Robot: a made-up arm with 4 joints.
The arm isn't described. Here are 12 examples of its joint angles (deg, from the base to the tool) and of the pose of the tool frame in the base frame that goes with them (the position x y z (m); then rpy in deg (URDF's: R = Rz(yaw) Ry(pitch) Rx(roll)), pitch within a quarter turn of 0, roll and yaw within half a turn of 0).
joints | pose
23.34 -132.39 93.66 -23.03 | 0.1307 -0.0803 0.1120 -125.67 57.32 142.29
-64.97 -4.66 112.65 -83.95 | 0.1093 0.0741 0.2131 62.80 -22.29 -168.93
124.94 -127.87 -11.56 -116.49 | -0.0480 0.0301 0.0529 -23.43 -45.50 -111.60
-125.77 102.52 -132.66 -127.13 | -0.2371 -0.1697 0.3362 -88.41 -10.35 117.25
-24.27 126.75 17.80 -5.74 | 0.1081 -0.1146 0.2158 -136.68 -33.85 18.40
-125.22 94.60 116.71 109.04 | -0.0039 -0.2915 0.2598 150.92 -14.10 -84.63
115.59 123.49 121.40 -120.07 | -0.1875 -0.2585 -0.0370 -105.19 -7.17 150.69
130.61 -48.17 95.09 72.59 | -0.1430 0.0728 0.0671 -61.00 -35.37 141.08
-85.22 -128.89 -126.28 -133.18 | 0.0125 0.0331 0.4223 -63.07 -19.24 -13.55
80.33 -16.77 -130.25 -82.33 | -0.0070 -0.0797 -0.2248 131.88 -14.44 -11.22
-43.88 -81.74 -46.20 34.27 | 0.2071 0.0361 0.2232 -0.58 -49.78 84.74
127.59 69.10 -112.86 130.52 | -0.2184 -0.2811 -0.0988 33.30 22.07 -85.40
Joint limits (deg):
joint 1: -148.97..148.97
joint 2: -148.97..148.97
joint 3: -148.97..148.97
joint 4: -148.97..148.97
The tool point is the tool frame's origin. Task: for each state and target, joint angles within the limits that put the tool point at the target. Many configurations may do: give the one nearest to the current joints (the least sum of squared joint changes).
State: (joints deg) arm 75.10 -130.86 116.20 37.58
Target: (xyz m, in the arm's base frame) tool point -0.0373 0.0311 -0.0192
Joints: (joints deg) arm 128.18 -100.11 97.34 32.02
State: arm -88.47 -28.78 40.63 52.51
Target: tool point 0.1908 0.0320 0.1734
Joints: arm -69.47 -52.15 19.80 76.80
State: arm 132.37 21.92 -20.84 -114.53
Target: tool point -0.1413 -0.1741 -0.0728
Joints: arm 116.52 -0.62 -63.90 -69.76
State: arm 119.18 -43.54 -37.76 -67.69
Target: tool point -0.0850 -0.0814 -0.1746
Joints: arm 88.67 -57.32 -93.59 -73.91
